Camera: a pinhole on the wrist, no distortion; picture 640 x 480 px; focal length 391.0 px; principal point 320.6 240.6 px. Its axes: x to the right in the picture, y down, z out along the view. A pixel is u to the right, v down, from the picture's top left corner.
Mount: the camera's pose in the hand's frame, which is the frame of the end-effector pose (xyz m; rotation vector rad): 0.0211 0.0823 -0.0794 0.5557 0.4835 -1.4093
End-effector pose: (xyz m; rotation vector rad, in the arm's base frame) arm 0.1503 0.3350 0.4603 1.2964 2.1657 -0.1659
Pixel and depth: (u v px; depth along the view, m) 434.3 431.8 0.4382
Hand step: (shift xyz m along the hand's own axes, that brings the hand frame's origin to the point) 0.2424 -0.2742 0.2000
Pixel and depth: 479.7 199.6 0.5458
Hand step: -0.0189 -0.4353 0.2051
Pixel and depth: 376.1 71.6 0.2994
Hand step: -0.1066 -0.1473 0.1185
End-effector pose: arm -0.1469 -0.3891 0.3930 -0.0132 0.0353 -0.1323
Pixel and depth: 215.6 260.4 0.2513
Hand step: 0.0237 -0.0211 0.1597
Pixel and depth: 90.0 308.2 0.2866
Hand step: 0.0493 0.0386 0.2530
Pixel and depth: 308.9 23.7 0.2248
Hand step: -0.1062 -0.0621 0.0911
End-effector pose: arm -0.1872 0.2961 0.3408 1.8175 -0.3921 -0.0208
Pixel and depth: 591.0 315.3 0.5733
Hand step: 0.1650 -0.5756 0.1310
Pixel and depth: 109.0 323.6 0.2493
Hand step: 0.0566 0.0356 0.2029
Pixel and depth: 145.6 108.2 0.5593
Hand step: -0.2001 -0.0862 0.4985
